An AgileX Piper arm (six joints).
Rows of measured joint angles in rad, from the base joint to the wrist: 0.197, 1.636, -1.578, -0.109, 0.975, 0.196; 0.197, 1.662, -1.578, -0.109, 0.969, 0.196; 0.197, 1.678, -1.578, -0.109, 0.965, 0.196; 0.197, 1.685, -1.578, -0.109, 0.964, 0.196; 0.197, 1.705, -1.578, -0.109, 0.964, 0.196; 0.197, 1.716, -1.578, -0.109, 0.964, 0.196; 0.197, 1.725, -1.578, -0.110, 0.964, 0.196; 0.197, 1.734, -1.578, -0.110, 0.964, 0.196; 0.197, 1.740, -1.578, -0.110, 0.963, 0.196
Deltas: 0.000, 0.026, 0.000, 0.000, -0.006, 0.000; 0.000, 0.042, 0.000, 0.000, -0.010, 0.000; 0.000, 0.049, 0.000, 0.000, -0.011, 0.000; 0.000, 0.069, 0.000, 0.000, -0.011, 0.000; 0.000, 0.080, 0.000, 0.000, -0.011, 0.000; 0.000, 0.089, 0.000, -0.001, -0.011, 0.000; 0.000, 0.098, 0.000, -0.001, -0.011, 0.000; 0.000, 0.104, 0.000, -0.001, -0.012, 0.000
